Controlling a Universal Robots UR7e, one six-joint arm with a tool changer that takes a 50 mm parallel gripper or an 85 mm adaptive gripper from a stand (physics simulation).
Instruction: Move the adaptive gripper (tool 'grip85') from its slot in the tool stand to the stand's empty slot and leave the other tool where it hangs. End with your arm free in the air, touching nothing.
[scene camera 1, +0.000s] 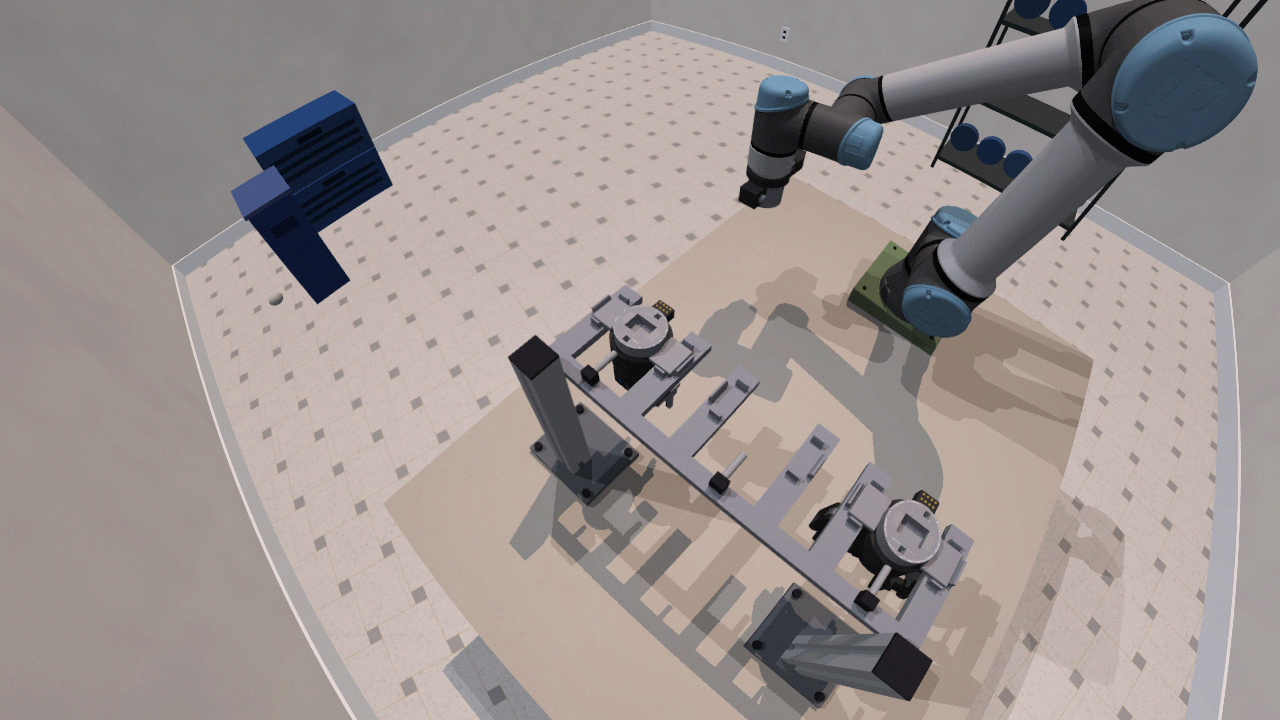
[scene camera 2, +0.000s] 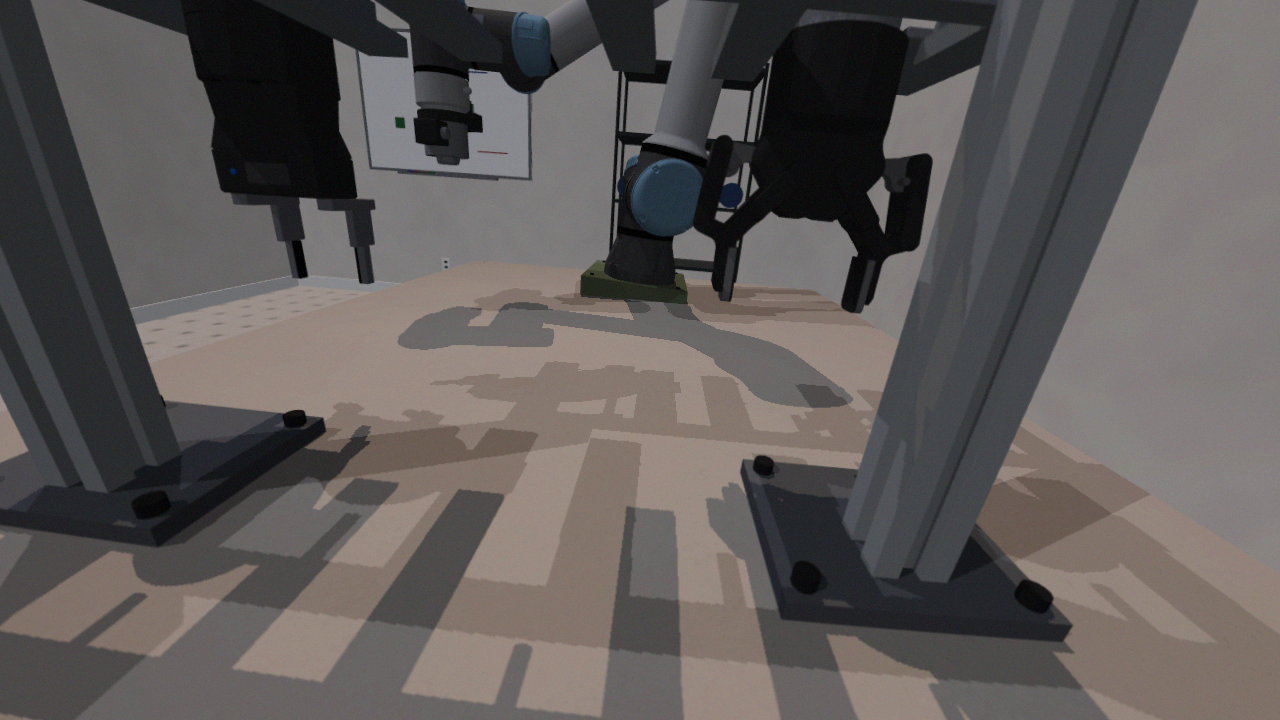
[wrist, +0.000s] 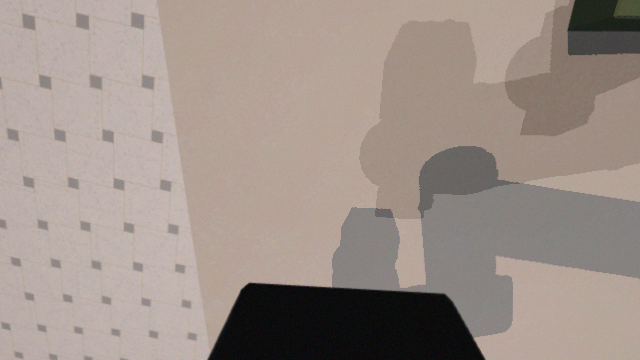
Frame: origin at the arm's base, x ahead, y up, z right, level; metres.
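Seen in the pictures: hand at its tool point: (scene camera 2: 447, 157); arm's base at its link origin: (scene camera 2: 639, 276).
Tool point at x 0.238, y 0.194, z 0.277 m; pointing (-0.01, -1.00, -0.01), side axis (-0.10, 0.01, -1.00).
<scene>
Offsets run from my tool point to a thing's top centre. "spot": to the spot under its first point.
The adaptive gripper (scene camera 1: 906, 534) (scene camera 2: 793, 291) hangs in the tool stand's @(dx +0.417, dy +0.089, dz -0.309 m) (scene camera 1: 666, 445) (scene camera 2: 993, 268) right end slot, its fingers wide apart and empty. The parallel gripper (scene camera 1: 640, 332) (scene camera 2: 328, 261) hangs in the left end slot, its two fingers apart. The middle slot between them is empty; its two support pads (scene camera 1: 732, 394) (scene camera 1: 809, 458) and its pin @(spot: dx +0.421, dy +0.068, dz -0.310 m) (scene camera 1: 734, 465) show bare. The arm's tool changer (scene camera 1: 768, 191) (scene camera 2: 444, 136) carries no gripper and is in the air behind the stand, apart from it. A black part (wrist: 345, 325) shows at the bottom of the wrist view.
The arm's base stands on a green block (scene camera 1: 881, 308) (scene camera 2: 633, 284) behind the stand. The stand's two posts (scene camera 1: 559, 411) (scene camera 1: 845, 660) rise from dark foot plates. Blue cabinets (scene camera 1: 317, 161) stand at the far left. A shelf rack is at the back right.
</scene>
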